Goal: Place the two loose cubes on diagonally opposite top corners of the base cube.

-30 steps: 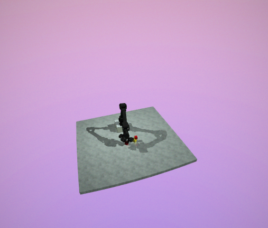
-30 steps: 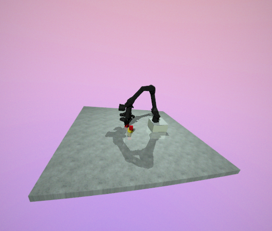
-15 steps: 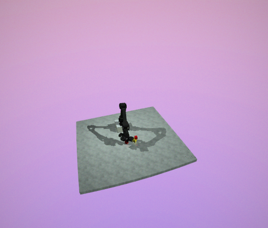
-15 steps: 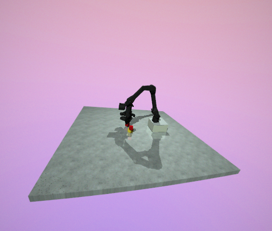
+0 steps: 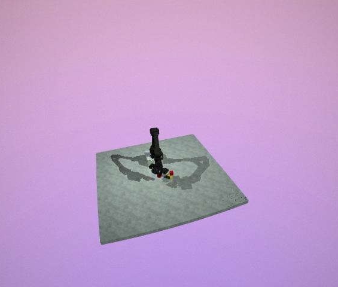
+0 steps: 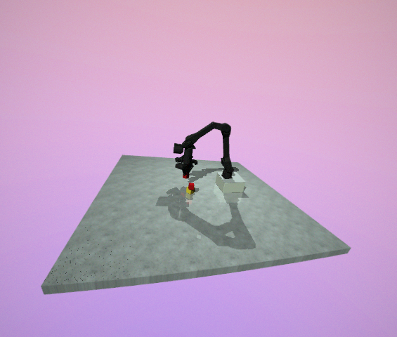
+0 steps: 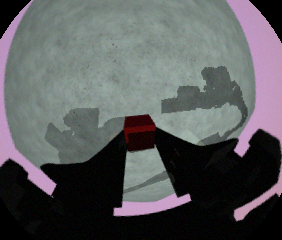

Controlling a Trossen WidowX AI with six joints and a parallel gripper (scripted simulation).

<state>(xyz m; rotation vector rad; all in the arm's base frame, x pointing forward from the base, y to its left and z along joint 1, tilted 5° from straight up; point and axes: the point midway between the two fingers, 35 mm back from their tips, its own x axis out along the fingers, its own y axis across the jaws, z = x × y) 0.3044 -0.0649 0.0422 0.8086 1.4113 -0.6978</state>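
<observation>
My gripper tip is now 10 mm past the yellow base cube, 110 mm to the right of it and 60 mm above it. Round my gripper tip: red cube right at my gripper tip.
</observation>
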